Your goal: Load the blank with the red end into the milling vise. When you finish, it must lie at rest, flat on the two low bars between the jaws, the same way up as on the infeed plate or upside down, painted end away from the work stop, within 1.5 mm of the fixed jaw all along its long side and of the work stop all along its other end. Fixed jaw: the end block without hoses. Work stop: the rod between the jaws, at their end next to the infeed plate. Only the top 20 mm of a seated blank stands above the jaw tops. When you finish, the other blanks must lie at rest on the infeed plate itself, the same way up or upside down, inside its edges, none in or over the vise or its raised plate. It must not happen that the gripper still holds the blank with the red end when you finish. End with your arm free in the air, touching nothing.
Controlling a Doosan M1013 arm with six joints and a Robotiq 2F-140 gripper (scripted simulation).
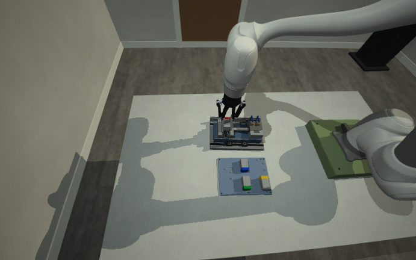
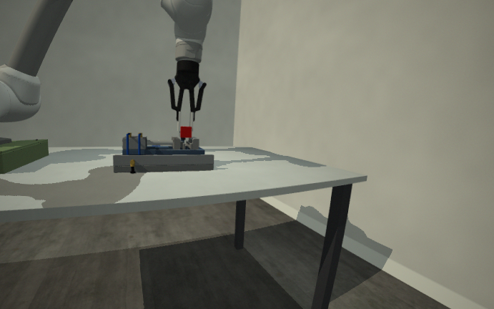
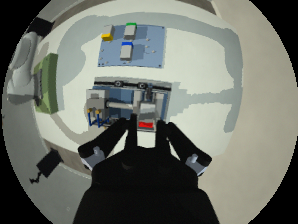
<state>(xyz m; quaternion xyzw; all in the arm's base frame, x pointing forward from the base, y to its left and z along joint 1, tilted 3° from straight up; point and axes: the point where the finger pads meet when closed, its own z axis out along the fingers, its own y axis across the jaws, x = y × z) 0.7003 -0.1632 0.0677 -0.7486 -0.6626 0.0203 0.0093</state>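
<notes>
Right now the red-ended blank is 3 cm below my hand. From my hand the other things lie so: blue-ended blank (20 cm to the left, 13 cm below, 7 cm behind); hose block (16 cm behind, 7 cm below, 3 cm to the left); vise (11 cm below, 7 cm behind, 1 cm to the left).
</notes>
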